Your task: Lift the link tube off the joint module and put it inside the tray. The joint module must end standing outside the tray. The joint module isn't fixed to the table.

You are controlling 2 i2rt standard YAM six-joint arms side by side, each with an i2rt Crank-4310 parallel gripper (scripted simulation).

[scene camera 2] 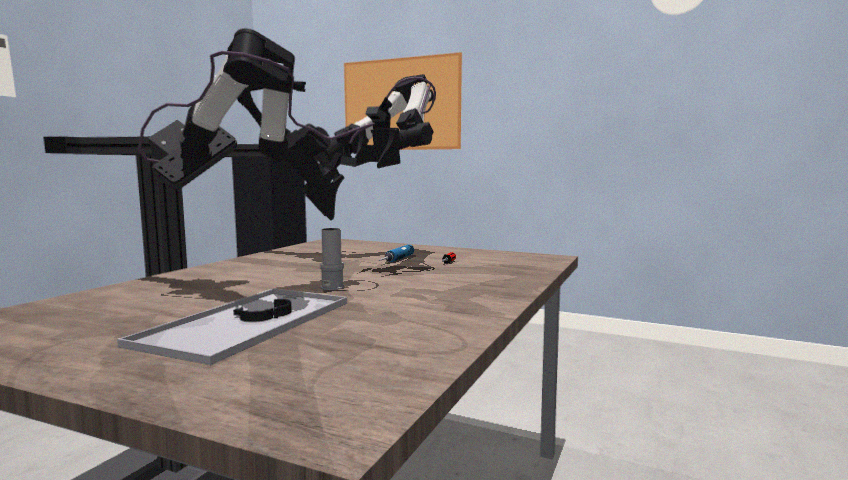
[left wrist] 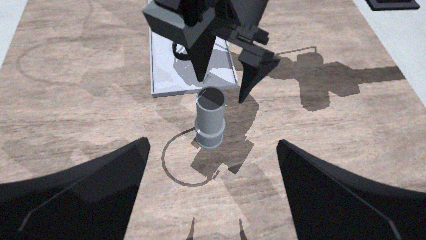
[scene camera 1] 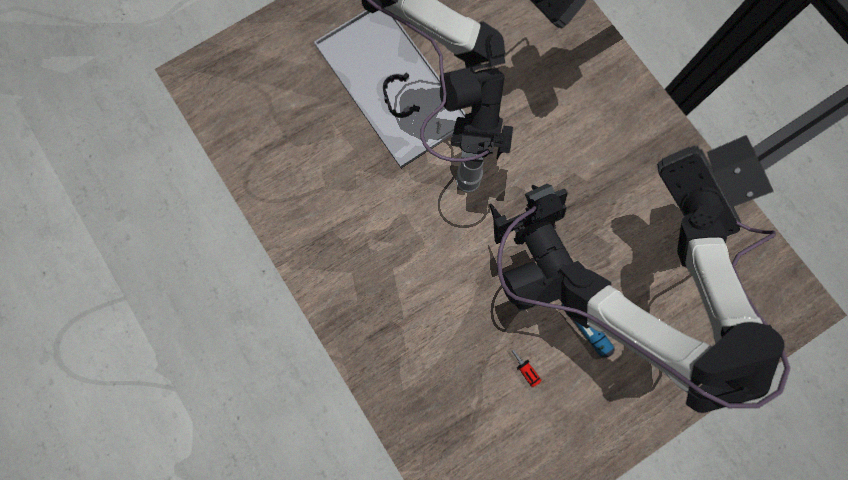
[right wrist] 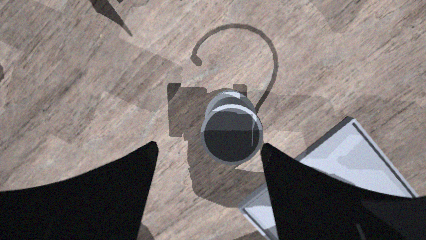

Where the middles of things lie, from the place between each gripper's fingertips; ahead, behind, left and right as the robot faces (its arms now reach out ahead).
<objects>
Now: the grey link tube (scene camera 2: 331, 237) 9 cm below my right hand (scene camera 1: 480, 156), 2 cm ahead of it and 1 cm to the right of it. Round my right hand: tray (scene camera 1: 363, 52) 34 cm to the right, 19 cm below, 5 cm ahead.
I see the grey link tube 22 cm below my left hand (scene camera 2: 364, 165), 15 cm to the right of it and 1 cm behind it. Round my left hand: tray: 48 cm to the right, 33 cm below, 2 cm ahead.
</objects>
